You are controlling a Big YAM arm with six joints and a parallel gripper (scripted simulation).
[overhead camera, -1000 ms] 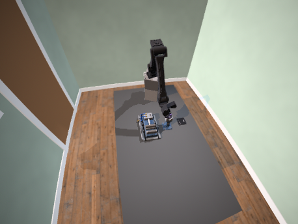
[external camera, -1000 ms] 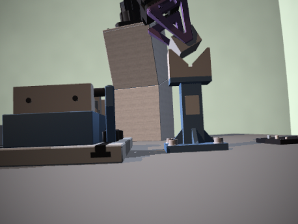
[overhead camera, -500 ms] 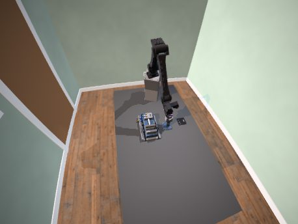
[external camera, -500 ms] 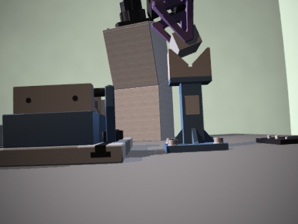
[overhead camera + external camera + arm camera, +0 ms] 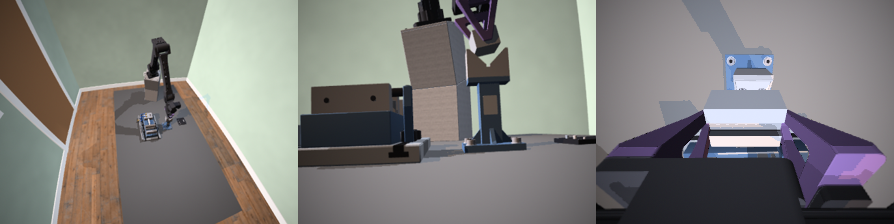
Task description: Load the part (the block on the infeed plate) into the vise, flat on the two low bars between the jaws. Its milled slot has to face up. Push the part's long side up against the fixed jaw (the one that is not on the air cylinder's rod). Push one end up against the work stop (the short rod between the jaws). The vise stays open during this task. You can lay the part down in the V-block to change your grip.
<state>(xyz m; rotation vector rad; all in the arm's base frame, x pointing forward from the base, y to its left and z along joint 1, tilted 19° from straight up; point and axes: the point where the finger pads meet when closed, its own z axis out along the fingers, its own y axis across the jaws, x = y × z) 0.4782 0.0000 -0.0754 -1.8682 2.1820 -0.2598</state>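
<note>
Right now my hand is right at the part. Round my hand: dark work stop rod 16 cm to the right, 9 cm below, 4 cm ahead; then moving jaw 20 cm to the right, 10 cm below; then air cylinder rod 19 cm to the right, 10 cm below, 6 cm behind.
</note>
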